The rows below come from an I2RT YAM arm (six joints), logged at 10 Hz.
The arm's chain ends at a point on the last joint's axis. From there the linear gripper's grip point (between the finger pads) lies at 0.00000 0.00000 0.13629 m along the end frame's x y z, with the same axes.
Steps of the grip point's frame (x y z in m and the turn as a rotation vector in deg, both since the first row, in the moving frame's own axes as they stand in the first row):
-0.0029 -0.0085 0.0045 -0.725 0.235 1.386
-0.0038 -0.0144 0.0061 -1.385 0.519 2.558
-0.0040 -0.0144 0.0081 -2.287 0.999 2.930
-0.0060 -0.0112 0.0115 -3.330 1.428 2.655
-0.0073 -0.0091 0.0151 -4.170 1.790 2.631
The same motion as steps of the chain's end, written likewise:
-0.0034 -0.0102 0.0045 -0.725 0.235 1.386
-0.0050 -0.0177 0.0061 -1.385 0.519 2.558
-0.0062 -0.0199 0.0082 -2.287 0.999 2.930
-0.0092 -0.0192 0.0118 -3.330 1.428 2.655
-0.0113 -0.0191 0.0155 -4.170 1.790 2.631

